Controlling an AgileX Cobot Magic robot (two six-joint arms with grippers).
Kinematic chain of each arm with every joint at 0, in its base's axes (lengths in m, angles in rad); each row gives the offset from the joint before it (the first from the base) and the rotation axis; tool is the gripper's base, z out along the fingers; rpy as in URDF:
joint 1: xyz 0 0 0.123 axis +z
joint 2: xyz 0 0 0 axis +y
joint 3: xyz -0.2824 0 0.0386 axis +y
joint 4: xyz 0.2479 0 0.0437 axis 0.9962 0 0.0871
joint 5: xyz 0 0 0 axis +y
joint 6: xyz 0.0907 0 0.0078 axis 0.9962 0 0.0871
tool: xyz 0 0 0 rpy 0 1.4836 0
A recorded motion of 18 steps. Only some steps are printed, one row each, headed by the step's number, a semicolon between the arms.
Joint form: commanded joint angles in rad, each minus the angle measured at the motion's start. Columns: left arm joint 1, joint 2, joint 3, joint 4, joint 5, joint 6; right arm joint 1, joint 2, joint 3, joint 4, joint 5, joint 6.
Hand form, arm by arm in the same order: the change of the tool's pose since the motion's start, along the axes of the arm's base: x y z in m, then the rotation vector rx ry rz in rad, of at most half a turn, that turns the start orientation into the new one. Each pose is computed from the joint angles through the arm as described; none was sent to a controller.
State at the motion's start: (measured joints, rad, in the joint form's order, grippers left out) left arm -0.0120 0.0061 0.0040 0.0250 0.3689 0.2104; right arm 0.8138 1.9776 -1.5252 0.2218 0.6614 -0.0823
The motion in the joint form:
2: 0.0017 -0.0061 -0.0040 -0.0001 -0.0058 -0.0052; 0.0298 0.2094 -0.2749 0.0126 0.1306 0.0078
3: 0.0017 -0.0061 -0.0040 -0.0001 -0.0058 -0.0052; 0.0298 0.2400 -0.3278 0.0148 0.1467 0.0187
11: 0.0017 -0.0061 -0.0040 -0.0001 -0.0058 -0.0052; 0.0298 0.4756 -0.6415 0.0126 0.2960 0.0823
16: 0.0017 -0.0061 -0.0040 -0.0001 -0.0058 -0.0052; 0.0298 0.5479 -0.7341 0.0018 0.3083 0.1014
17: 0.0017 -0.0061 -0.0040 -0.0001 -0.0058 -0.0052; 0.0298 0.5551 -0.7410 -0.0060 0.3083 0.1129
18: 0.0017 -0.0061 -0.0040 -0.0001 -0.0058 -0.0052; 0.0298 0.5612 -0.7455 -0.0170 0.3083 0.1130
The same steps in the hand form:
2: -0.0003 0.0001 0.0022 -0.0053 -0.0159 0.0030; 0.0189 0.0450 -0.0224 -0.0292 0.0612 0.0469
3: -0.0003 0.0001 0.0022 -0.0053 -0.0159 0.0030; 0.0239 0.0511 -0.0226 -0.0198 0.0641 0.0408
11: -0.0003 0.0001 0.0022 -0.0053 -0.0159 0.0030; 0.0482 0.0812 -0.0583 -0.0536 0.1426 0.0187
16: -0.0003 0.0001 0.0022 -0.0053 -0.0159 0.0030; 0.0562 0.0892 -0.0710 -0.0507 0.1381 0.0065
17: -0.0003 0.0001 0.0022 -0.0053 -0.0159 0.0030; 0.0572 0.0895 -0.0730 -0.0538 0.1377 -0.0026
18: -0.0003 0.0001 0.0022 -0.0053 -0.0159 0.0030; 0.0582 0.0894 -0.0752 -0.0622 0.1307 -0.0015

